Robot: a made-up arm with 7 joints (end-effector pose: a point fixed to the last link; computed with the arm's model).
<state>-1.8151 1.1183 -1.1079 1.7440 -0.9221 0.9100 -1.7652</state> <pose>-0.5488 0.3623 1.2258 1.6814 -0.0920 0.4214</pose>
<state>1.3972 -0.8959 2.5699 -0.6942 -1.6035 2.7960 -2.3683</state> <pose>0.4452 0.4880 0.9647 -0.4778 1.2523 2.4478</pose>
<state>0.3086 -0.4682 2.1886 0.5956 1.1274 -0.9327 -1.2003</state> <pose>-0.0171 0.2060 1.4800 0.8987 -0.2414 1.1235</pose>
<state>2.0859 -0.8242 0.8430 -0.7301 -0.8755 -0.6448 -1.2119</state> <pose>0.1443 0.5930 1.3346 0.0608 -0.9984 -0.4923</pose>
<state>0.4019 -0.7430 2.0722 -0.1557 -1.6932 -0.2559 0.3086</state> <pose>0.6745 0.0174 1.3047 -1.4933 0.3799 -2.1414</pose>
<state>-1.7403 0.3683 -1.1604 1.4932 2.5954 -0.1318 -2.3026</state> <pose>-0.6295 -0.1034 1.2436 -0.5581 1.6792 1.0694</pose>
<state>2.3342 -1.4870 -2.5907 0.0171 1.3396 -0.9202 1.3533</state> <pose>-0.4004 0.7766 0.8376 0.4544 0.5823 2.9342</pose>
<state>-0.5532 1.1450 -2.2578 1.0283 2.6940 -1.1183 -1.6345</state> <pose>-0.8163 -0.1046 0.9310 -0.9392 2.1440 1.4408</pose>
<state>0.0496 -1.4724 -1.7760 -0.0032 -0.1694 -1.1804 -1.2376</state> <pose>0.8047 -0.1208 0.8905 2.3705 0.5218 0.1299</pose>
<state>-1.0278 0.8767 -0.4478 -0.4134 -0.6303 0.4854 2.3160</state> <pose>-0.3760 0.6794 1.1045 2.3296 0.2687 -0.7955</pose>
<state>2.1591 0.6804 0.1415 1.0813 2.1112 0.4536 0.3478</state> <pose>-0.1245 0.0648 1.4796 -0.9940 0.0746 1.1368</pose>
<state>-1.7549 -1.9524 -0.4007 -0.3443 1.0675 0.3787 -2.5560</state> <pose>-0.2321 -0.8437 0.4972 -1.4009 -1.3963 -2.3354</pose>
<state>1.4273 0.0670 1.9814 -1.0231 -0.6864 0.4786 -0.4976</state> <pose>0.5653 0.1452 1.2946 0.0773 1.2192 -0.7826</pose>
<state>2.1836 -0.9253 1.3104 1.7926 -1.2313 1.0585 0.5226</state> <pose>-0.5904 0.0463 0.8922 0.0538 -0.8382 0.3595</pose>
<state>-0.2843 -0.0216 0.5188 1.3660 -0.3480 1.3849 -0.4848</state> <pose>0.4743 0.0058 1.3314 0.1159 -1.1835 -2.7418</pose>
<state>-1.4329 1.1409 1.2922 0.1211 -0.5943 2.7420 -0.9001</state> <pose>-0.2796 0.6498 1.0258 2.8133 -1.1163 0.7193</pose>
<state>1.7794 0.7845 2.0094 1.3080 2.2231 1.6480 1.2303</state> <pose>-0.2694 -0.4612 0.8326 -2.5926 -0.8709 0.0359</pose>
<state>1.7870 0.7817 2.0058 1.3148 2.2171 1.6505 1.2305</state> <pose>-0.2678 -0.4592 0.8332 -2.5879 -0.8676 0.0363</pose>
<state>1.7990 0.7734 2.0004 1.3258 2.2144 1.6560 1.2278</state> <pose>-0.2648 -0.4559 0.8347 -2.5880 -0.8625 0.0343</pose>
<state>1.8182 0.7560 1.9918 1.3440 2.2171 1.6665 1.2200</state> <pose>-0.2598 -0.4502 0.8378 -2.5957 -0.8538 0.0278</pose>
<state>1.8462 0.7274 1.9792 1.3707 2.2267 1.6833 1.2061</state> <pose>-0.2523 -0.4417 0.8423 -2.6127 -0.8411 0.0140</pose>
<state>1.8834 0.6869 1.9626 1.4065 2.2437 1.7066 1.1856</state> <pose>-0.2425 -0.4300 0.8476 -2.6389 -0.8251 -0.0109</pose>
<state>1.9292 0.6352 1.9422 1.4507 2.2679 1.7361 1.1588</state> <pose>-0.2308 -0.4153 0.8526 -2.6722 -0.8072 -0.0513</pose>
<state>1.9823 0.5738 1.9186 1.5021 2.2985 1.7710 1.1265</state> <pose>-0.2175 -0.3983 0.8562 -2.7090 -0.7893 -0.1114</pose>
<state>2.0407 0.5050 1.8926 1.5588 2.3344 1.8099 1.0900</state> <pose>-0.2034 -0.3796 0.8573 -2.7441 -0.7738 -0.1939</pose>
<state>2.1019 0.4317 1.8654 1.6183 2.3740 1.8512 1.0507</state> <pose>-0.1887 -0.3607 0.8555 -2.7718 -0.7631 -0.2986</pose>
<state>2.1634 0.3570 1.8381 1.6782 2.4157 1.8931 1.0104</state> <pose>-0.1737 -0.3424 0.8511 -2.7869 -0.7588 -0.4216</pose>
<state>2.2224 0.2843 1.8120 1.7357 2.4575 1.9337 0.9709</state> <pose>-0.1589 -0.3257 0.8448 -2.7864 -0.7612 -0.5551</pose>
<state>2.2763 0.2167 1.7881 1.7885 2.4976 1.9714 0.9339</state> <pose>-0.1447 -0.3111 0.8377 -2.7708 -0.7688 -0.6895</pose>
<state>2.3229 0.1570 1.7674 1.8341 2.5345 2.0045 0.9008</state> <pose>-0.1317 -0.2990 0.8310 -2.7442 -0.7802 -0.8146</pose>
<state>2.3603 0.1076 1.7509 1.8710 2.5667 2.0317 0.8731</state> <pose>-0.1206 -0.2896 0.8254 -2.7131 -0.7927 -0.9219</pose>
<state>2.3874 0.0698 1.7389 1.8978 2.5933 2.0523 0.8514</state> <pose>-0.1120 -0.2831 0.8217 -2.6848 -0.8043 -1.0058</pose>
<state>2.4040 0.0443 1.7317 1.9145 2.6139 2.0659 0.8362</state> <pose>-0.1062 -0.2792 0.8197 -2.6648 -0.8135 -1.0642</pose>
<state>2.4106 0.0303 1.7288 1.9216 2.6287 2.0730 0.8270</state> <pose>-0.1032 -0.2778 0.8196 -2.6563 -0.8193 -1.0980</pose>
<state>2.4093 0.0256 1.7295 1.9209 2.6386 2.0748 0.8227</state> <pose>-0.1025 -0.2784 0.8208 -2.6584 -0.8224 -1.1115</pose>
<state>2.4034 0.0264 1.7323 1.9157 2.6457 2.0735 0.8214</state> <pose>-0.1031 -0.2802 0.8228 -2.6670 -0.8238 -1.1132</pose>
